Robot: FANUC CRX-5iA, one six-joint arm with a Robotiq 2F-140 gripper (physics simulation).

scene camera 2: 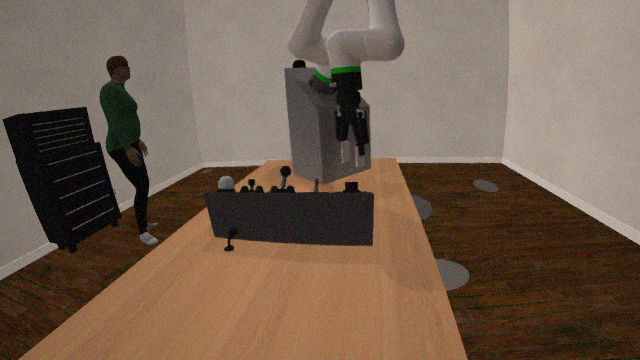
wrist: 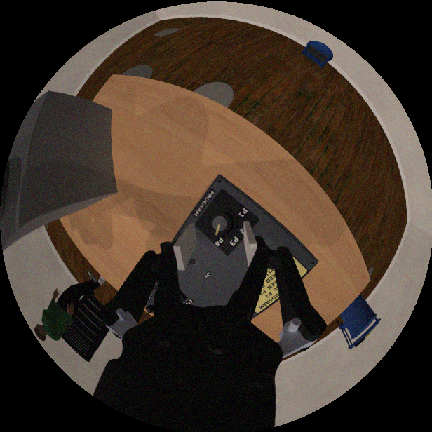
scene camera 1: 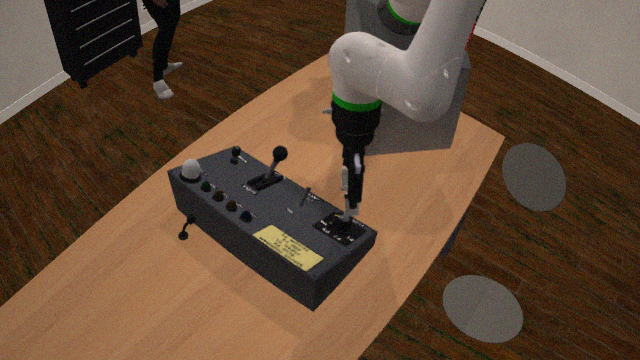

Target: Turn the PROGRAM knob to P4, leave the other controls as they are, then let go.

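Where they show: gripper, between the fingertips: (scene camera 2: 353, 163) (scene camera 1: 349, 201); arm's base, origin of its link: (scene camera 2: 321, 85) (scene camera 1: 400, 14).
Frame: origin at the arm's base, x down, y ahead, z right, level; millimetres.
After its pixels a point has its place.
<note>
The dark PROGRAM knob (scene camera 2: 351, 186) @(x 344, y 487, z -225 mm) (wrist: 220, 222) stands on the black plate (wrist: 229, 247) at one end of the dark console (scene camera 1: 240, 240) @(x 348, y 683, z -100 mm) (scene camera 2: 290, 220) @(x 378, y 684, z -92 mm) (wrist: 225, 285). In the wrist view its pale pointer line points toward the P4 label. My gripper (scene camera 1: 349, 214) @(x 275, y 460, z -228 mm) (scene camera 2: 352, 162) @(x 275, y 460, z -228 mm) (wrist: 219, 232) is open, fingers pointing down, one on each side of the knob in the wrist view. In scene camera 2 a gap shows between its fingertips and the knob top. In scene camera 1 the fingers partly hide the knob.
The console also carries a ball-topped lever (scene camera 1: 280, 153) @(x 298, y 452, z 13 mm) (scene camera 2: 285, 171) @(x 307, y 460, z 17 mm), a toggle (scene camera 1: 305, 196) @(x 346, y 476, z -105 mm), a white dome (scene camera 1: 190, 170) @(x 272, y 677, z 108 mm), several buttons and a yellow note (scene camera 1: 290, 247) @(x 312, y 625, z -211 mm). A grey pedestal (scene camera 2: 305, 125) @(x 185, y 124, z 56 mm) stands behind. A person (scene camera 2: 119, 115) stands beside a black drawer cabinet (scene camera 2: 70, 175).
</note>
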